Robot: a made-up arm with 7 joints.
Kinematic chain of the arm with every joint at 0, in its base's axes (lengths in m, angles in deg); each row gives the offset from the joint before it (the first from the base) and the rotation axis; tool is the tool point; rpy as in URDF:
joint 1: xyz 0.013 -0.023 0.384 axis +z
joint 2: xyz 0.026 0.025 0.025 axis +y
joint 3: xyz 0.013 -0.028 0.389 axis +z
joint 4: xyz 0 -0.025 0.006 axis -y
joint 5: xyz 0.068 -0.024 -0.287 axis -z
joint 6: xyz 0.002 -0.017 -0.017 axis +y
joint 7: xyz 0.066 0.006 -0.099 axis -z
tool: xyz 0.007 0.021 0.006 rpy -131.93 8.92 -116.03
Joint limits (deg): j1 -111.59..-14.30 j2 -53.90..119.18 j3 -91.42..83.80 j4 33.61..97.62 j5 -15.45..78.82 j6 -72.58..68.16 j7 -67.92..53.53
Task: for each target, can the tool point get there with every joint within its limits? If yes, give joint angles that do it. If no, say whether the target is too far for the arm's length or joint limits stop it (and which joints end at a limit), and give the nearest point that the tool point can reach.
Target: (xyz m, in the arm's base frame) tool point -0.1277 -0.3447 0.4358
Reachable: yes | joints -85.09 18.31 -26.80 42.72 3.45 57.21 -30.11
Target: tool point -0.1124 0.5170 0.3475
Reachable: no: joint limits stop it (at a limit: joint 1, joint 2, joint 3, joint 5, joint 7) | nearest point -0.1476 0.4286 0.4788 | short by 0.162 m
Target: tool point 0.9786 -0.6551 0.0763
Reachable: no: too far | nearest point 0.6121 -0.4152 0.2055 | short by 0.457 m
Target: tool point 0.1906 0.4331 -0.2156
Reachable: no: joint limits stop it (at a limit: joint 1, joint 2, joint 7) | nearest point 0.2568 0.2252 -0.0563 | short by 0.270 m
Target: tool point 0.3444 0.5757 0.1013
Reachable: no: joint limits stop it (at a limit: joint 1, joint 2, joint 3, joint 7) | nearest point 0.3521 0.3223 0.1393 | short by 0.256 m
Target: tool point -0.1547 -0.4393 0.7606
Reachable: yes | joints -75.74 13.73 -22.50 72.96 70.57 -60.94 -18.37
